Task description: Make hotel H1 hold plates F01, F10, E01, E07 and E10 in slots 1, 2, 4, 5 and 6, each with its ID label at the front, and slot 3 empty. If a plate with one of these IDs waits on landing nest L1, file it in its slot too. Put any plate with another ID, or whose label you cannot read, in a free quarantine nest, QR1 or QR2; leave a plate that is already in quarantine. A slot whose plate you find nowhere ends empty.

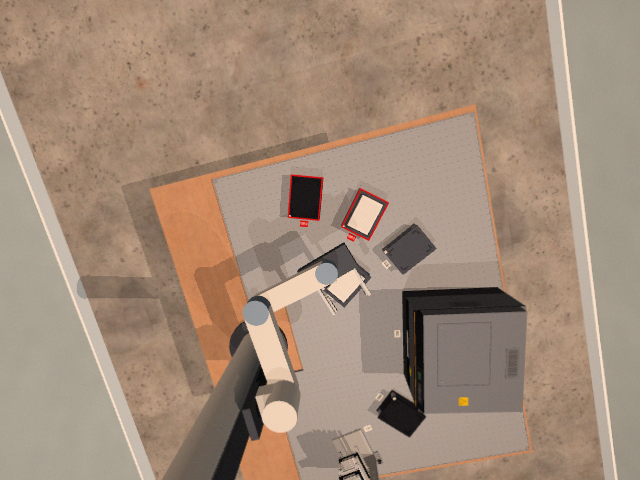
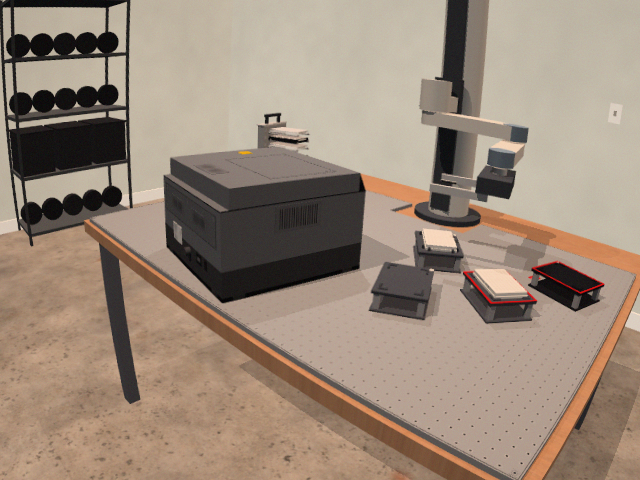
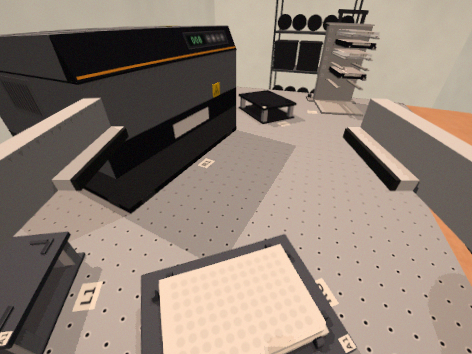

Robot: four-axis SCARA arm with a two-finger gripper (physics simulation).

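My gripper [image 1: 347, 292] [image 2: 436, 181] [image 3: 235, 116] is open and empty, raised above the table near a dark nest whose label is partly hidden. A cream plate [image 1: 343, 290] [image 2: 439, 239] [image 3: 240, 300] lies on that nest, below the fingers; its ID is unreadable. Landing nest L1 [image 1: 409, 249] [image 2: 403, 281] [image 3: 25, 270] is empty. A cream plate [image 1: 366, 214] [image 2: 498, 282] lies on red-rimmed QR1; its ID does not read now. Red-rimmed QR2 [image 1: 306, 197] [image 2: 568, 276] is empty. Hotel H1 [image 2: 264, 136] [image 3: 327, 50] holds several plates at different heights; their labels and exact slots are unclear.
A large grey-black machine [image 1: 465, 356] [image 2: 289, 222] [image 3: 150, 90] stands between L1 and an empty dark nest [image 1: 401, 413] [image 3: 267, 99] near the hotel. The arm's column and round base stand at the table's wooden edge. A shelf rack [image 2: 128, 77] stands by the wall.
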